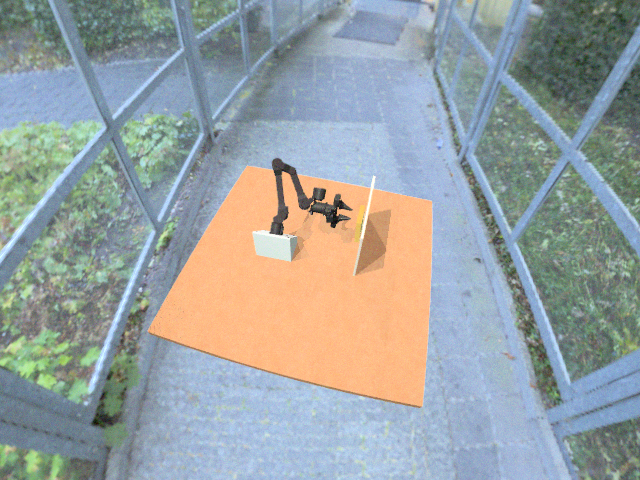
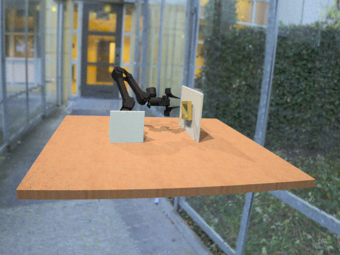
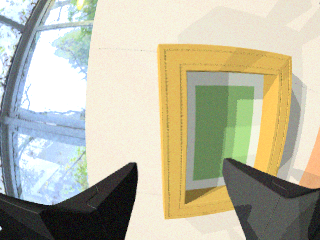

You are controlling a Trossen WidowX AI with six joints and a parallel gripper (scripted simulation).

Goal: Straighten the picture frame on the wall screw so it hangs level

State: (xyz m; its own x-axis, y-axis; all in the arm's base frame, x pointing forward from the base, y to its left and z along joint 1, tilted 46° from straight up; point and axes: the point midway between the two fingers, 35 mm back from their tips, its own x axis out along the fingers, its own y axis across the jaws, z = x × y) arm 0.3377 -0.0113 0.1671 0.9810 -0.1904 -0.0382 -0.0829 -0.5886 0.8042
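Now: gripper tip 60 mm short of the picture frame, 50 mm above it and 10 mm to the left of it.
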